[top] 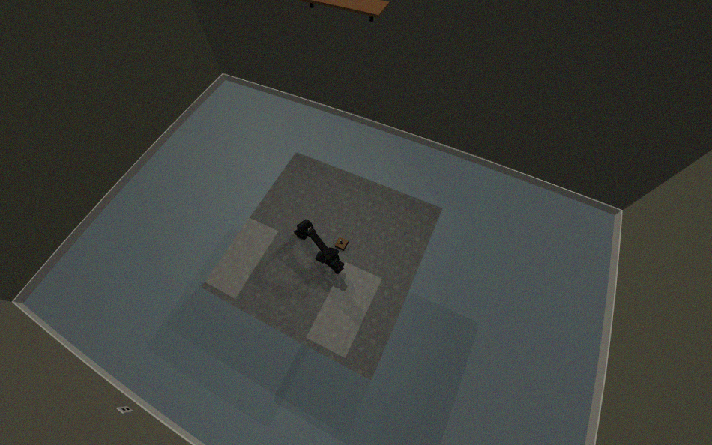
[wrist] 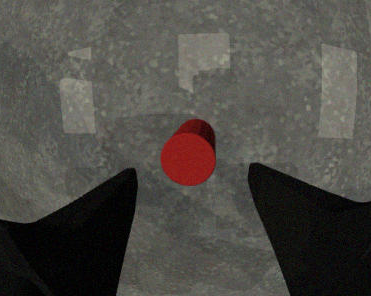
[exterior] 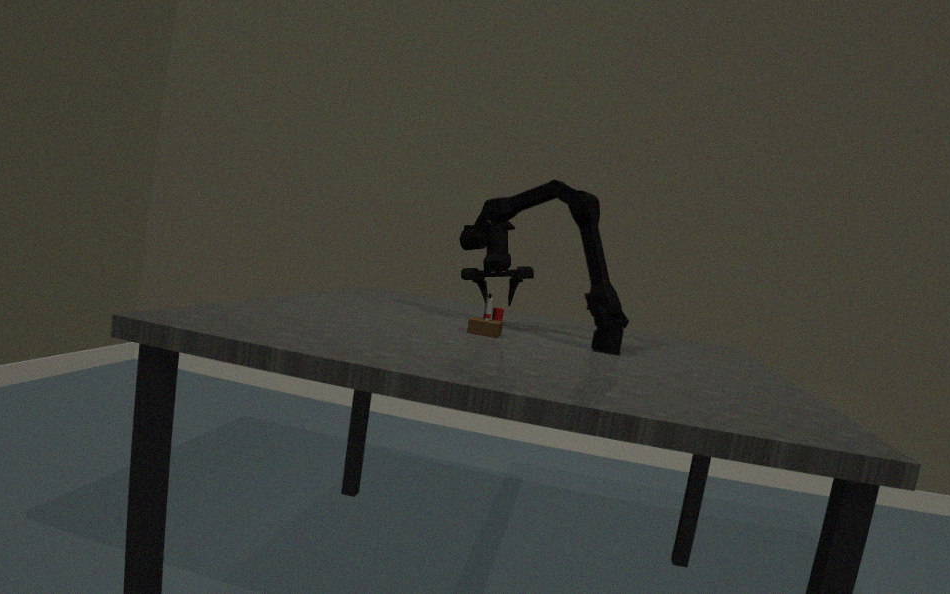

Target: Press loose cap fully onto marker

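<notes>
My gripper tip is now 30 mm above the red cap. Round my gripper tip: wooden holder block: 170 mm to the left, 40 mm below.
</notes>
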